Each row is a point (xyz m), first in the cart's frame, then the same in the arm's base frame.
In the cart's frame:
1: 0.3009 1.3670 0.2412
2: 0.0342 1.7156 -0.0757
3: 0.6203 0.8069 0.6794
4: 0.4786 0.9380 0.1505
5: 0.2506 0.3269 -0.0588
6: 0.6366 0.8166 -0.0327
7: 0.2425 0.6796 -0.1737
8: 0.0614 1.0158 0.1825
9: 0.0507 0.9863 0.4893
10: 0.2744 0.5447 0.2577
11: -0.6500 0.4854 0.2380
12: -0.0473 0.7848 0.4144
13: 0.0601 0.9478 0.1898
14: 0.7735 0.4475 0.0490
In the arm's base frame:
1: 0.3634 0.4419 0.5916
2: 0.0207 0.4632 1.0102
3: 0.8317 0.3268 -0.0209
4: 0.2911 0.3374 0.1359
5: 0.0572 -0.1895 -0.2341
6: 0.1255 0.4077 -0.0663
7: -0.0571 0.0234 0.0475
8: 0.2786 0.0470 0.4468
9: 0.5825 -0.0059 0.4482
10: 0.3749 -0.0688 -0.0535
11: 0.2567 -0.8418 0.4434
12: 0.4970 -0.1973 0.3393
13: 0.2856 0.0049 0.3933
14: 0.2204 0.2910 -0.4392

